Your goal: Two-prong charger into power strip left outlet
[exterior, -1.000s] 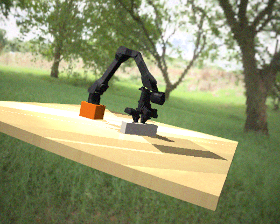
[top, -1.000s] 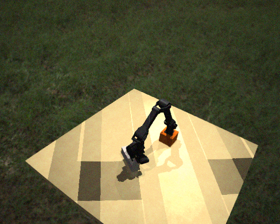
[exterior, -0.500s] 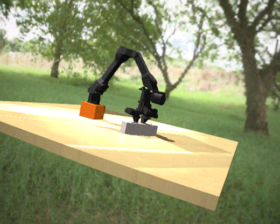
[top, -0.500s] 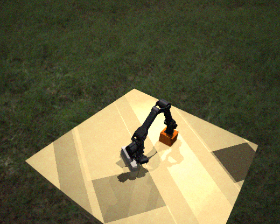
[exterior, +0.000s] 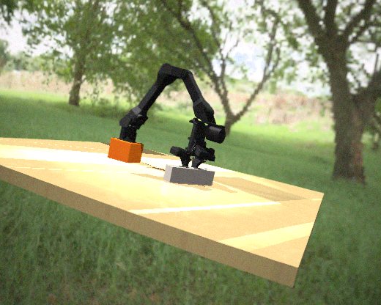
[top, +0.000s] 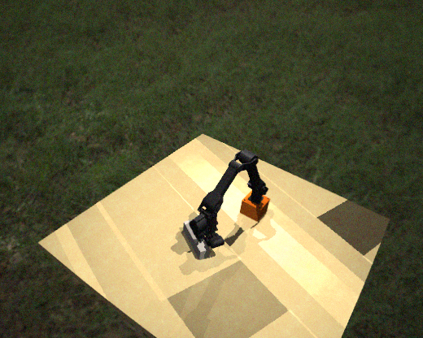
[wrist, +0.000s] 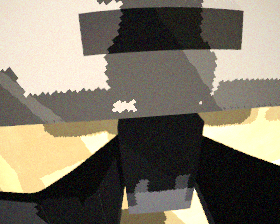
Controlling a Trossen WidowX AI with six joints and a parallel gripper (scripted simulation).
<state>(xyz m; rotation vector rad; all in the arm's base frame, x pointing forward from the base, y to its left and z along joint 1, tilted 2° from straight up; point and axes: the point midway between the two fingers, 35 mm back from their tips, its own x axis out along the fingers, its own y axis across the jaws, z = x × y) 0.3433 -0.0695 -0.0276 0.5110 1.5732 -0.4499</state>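
Now: the charger 1 cm to the right of my gripper tip, 1 cm ahead of it and 1 cm above it.
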